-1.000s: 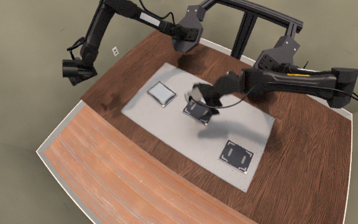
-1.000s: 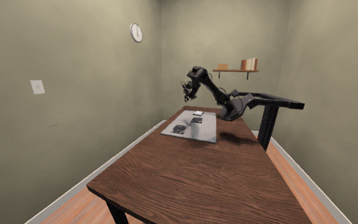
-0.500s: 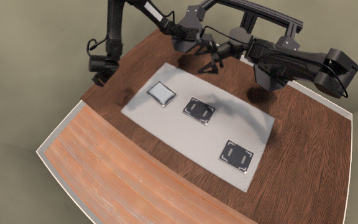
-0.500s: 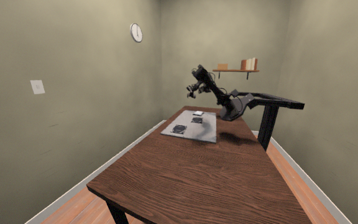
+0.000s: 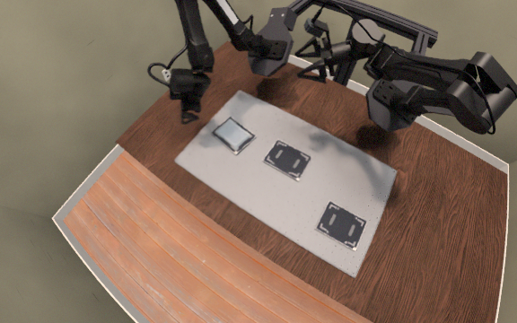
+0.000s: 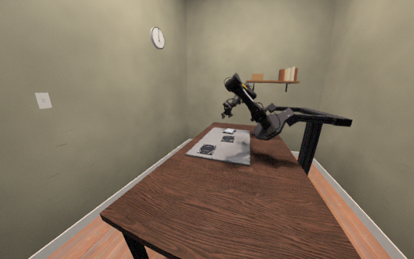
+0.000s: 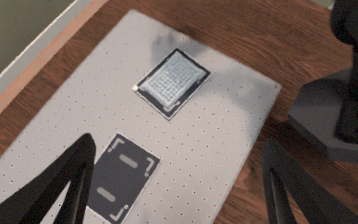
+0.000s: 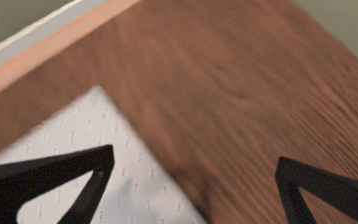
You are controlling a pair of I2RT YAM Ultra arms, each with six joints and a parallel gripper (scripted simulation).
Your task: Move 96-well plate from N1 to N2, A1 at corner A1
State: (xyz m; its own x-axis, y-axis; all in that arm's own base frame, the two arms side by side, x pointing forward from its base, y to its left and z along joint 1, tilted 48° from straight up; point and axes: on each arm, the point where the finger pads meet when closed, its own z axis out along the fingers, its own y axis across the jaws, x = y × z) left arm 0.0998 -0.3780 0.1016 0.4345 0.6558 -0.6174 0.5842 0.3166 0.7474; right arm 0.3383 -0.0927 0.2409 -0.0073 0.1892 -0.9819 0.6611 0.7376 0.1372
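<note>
My right gripper is now 16 cm to the right of the clear 96-well plate, 12 cm above it and 7 cm past it. Also, from my right hand: white corner label 49 cm to the left, 13 cm below, 3 cm behind; then black plate nest 42 cm to the left, 13 cm below, 8 cm behind.
</note>
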